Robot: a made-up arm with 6 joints. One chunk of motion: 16 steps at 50 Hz.
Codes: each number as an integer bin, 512 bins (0 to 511) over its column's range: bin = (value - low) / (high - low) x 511, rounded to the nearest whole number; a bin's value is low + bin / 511 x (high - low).
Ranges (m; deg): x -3.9..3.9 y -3.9..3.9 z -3.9..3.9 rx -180..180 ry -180..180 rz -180..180
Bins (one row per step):
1: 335 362 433 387 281 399
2: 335 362 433 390 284 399
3: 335 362 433 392 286 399
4: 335 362 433 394 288 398
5: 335 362 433 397 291 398
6: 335 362 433 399 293 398
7: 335 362 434 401 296 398
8: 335 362 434 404 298 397
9: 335 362 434 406 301 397
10: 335 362 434 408 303 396
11: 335 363 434 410 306 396
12: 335 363 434 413 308 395
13: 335 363 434 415 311 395
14: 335 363 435 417 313 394
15: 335 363 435 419 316 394
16: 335 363 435 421 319 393
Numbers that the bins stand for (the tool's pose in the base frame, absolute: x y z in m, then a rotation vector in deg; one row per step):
1: 1.2135 1.6256 2.7094 92.64 17.96 101.10
2: 1.2135 1.6256 2.7094 94.76 20.08 101.10
3: 1.2135 1.6256 2.7094 96.16 21.49 101.10
4: 1.2135 1.6256 2.7094 97.57 22.90 100.39
5: 1.2135 1.6256 2.7094 99.69 25.01 100.39
6: 1.2135 1.6256 2.7094 101.10 26.42 100.39
7: 1.2135 1.6256 2.7247 102.50 28.53 100.39
8: 1.2135 1.6256 2.7247 104.62 29.94 99.69
9: 1.2135 1.6256 2.7247 106.03 32.05 99.69
10: 1.2135 1.6256 2.7247 107.44 33.46 98.98
11: 1.2135 1.6409 2.7247 108.85 35.58 98.98
12: 1.2135 1.6409 2.7247 110.96 36.99 98.28
13: 1.2135 1.6409 2.7247 112.37 39.10 98.28
14: 1.2135 1.6409 2.7399 113.78 40.51 97.57
15: 1.2135 1.6409 2.7399 115.19 42.62 97.57
16: 1.2135 1.6409 2.7399 116.59 44.74 96.87

